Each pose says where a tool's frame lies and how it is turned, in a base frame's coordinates. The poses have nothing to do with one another.
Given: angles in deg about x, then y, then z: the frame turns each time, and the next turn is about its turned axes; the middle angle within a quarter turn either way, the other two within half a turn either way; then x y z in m.
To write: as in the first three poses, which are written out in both.
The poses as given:
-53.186, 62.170, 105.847, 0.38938, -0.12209, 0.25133
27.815, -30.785, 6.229, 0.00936, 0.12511, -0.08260
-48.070, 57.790, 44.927, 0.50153, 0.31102, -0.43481
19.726, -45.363, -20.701, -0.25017, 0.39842, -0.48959
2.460, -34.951, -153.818, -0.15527, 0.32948, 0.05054
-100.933, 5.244, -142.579, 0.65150, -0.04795, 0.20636
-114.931, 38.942, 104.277, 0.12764, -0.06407, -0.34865
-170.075, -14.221, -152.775, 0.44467, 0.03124, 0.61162
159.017, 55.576, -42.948, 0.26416, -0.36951, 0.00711
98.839, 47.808, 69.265, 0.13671, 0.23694, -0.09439
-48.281, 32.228, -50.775, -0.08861, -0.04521, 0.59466
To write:
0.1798, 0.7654, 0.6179, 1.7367, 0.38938, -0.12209, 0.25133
0.6269, -0.7782, -0.0371, 0.7082, 0.00936, 0.12511, -0.08260
-0.2771, 0.9369, 0.2129, 1.2391, 0.50153, 0.31102, -0.43481
0.4755, -0.7339, -0.4852, 0.9799, -0.25017, 0.39842, -0.48959
0.3038, -0.0492, -0.9515, 2.7190, -0.15527, 0.32948, 0.05054
-0.2788, -0.7311, -0.6227, 2.7988, 0.65150, -0.04795, 0.20636
-0.4093, 0.8717, 0.2693, 2.0171, 0.12764, -0.06407, -0.34865
-0.2245, -0.9729, -0.0549, 2.8606, 0.44467, 0.03124, 0.61162
0.8210, 0.4192, 0.3877, 2.4949, 0.26416, -0.36951, 0.00711
0.7597, -0.1872, 0.6228, 2.5018, 0.13671, 0.23694, -0.09439
-0.6930, 0.0902, -0.7152, 1.4654, -0.08861, -0.04521, 0.59466

